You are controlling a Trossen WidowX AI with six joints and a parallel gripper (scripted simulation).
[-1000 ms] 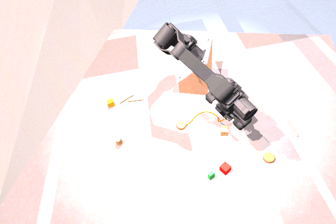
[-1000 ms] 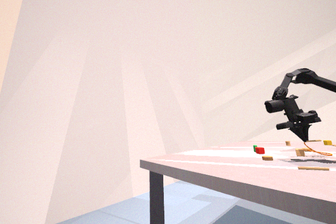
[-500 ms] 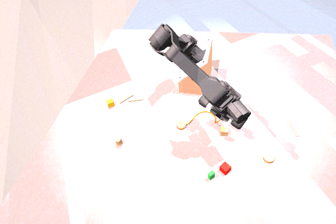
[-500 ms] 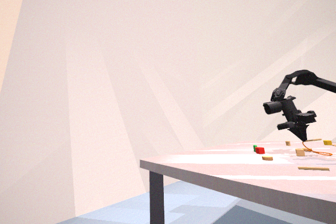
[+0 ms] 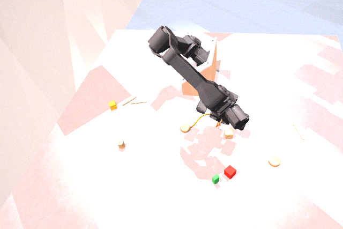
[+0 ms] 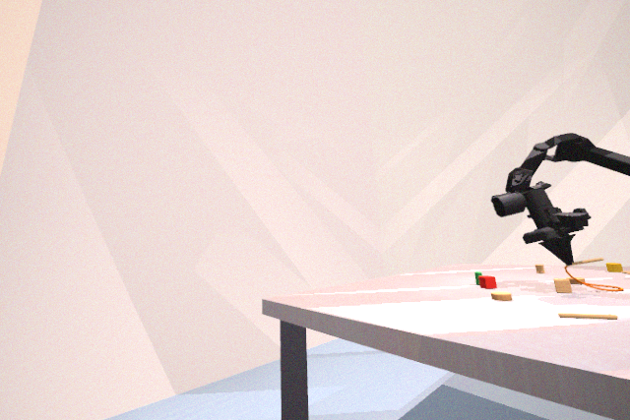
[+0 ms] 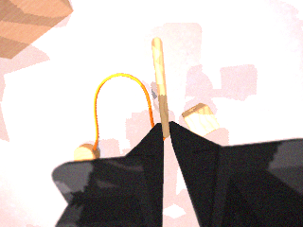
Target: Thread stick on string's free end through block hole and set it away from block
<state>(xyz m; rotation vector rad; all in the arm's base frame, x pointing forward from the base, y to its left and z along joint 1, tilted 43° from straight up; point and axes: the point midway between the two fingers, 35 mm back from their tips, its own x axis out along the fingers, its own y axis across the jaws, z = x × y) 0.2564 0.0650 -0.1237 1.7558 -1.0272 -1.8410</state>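
Now: gripper tip 18 cm short of the red cube, 7 cm to the right of it and 5 cm above it. From my gripper tip the other things lie so: wooden block: 5 cm below, 4 cm to the left, 2 cm ahead; then green block: 22 cm ahead, 4 cm below, 3 cm to the left; then round wooden button: 14 cm to the right, 6 cm below, 3 cm ahead.
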